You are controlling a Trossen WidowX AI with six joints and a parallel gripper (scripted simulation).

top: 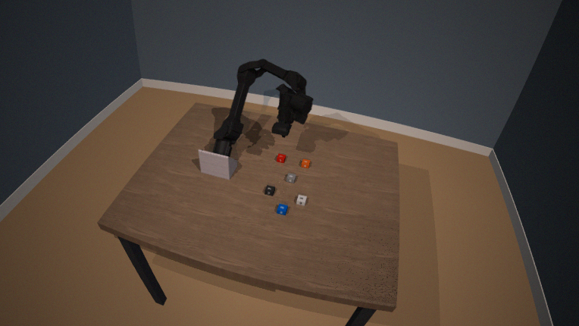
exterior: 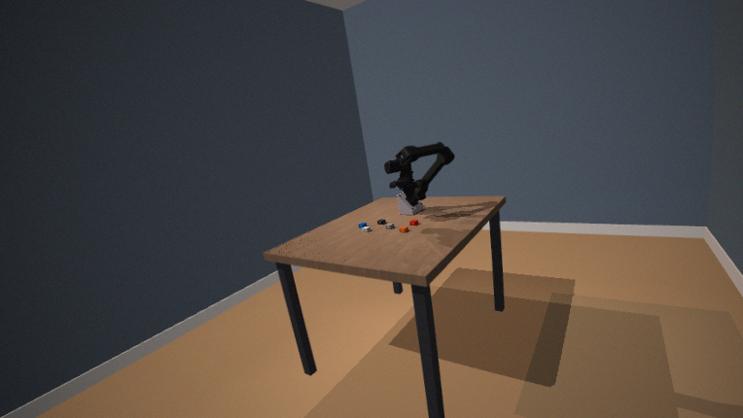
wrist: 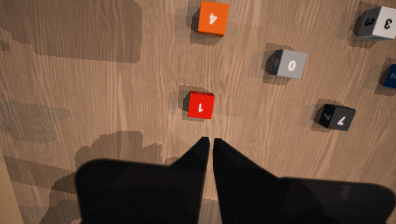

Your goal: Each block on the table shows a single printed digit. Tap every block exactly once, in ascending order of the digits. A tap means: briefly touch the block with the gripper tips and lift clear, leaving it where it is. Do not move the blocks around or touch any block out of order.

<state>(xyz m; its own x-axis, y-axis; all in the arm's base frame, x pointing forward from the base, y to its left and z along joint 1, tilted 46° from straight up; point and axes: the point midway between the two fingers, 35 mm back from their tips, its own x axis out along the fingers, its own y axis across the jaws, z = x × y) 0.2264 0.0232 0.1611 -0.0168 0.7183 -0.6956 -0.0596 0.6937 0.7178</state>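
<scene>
Right now my gripper tip is 120 mm above the red block. The rest, counted from my gripper tip: grey block (70 mm ahead, 100 mm to the right, 120 mm below); black block (10 mm ahead, 190 mm to the right, 120 mm below); orange block (100 mm ahead, 10 mm to the left, 120 mm below).
</scene>
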